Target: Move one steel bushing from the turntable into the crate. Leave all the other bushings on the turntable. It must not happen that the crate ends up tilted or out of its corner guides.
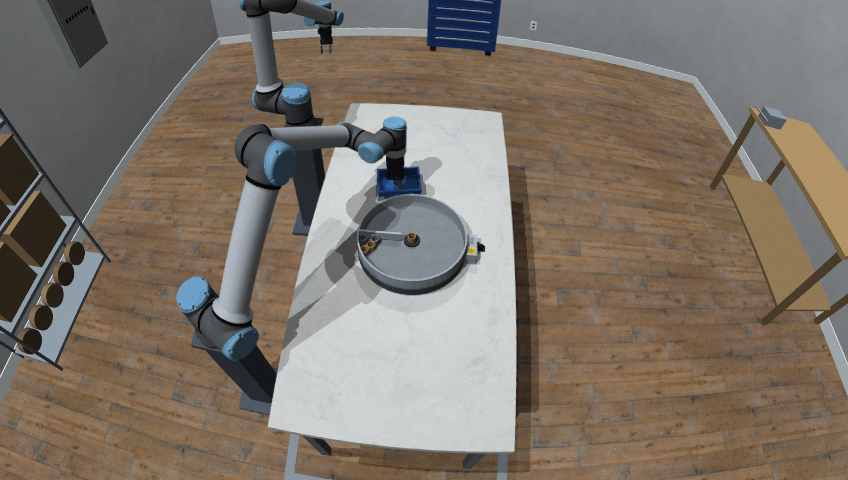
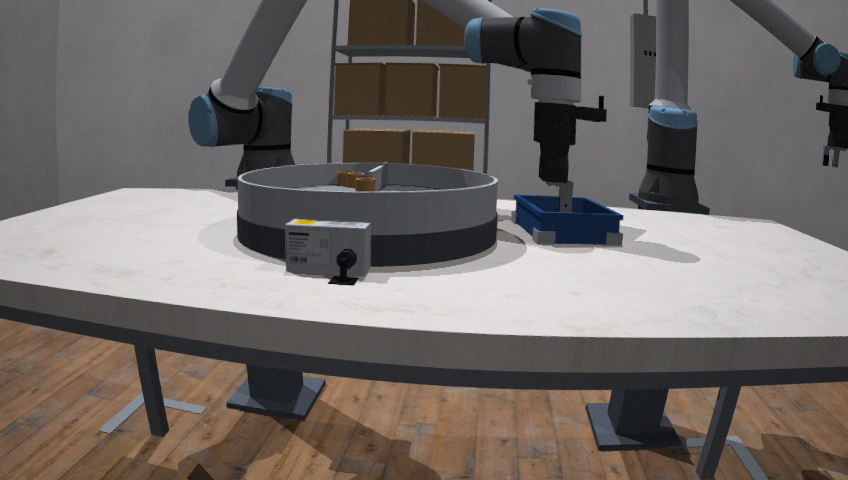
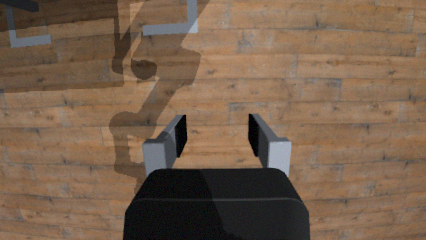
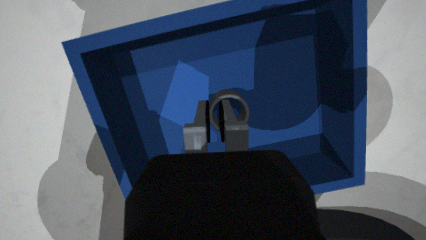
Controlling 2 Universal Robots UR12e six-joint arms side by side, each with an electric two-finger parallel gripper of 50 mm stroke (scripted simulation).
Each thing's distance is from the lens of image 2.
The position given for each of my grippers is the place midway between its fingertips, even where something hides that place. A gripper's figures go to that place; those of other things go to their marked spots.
my right gripper [image 2: 564, 217]: 1.02 m
blue crate [image 2: 590, 226]: 0.93 m
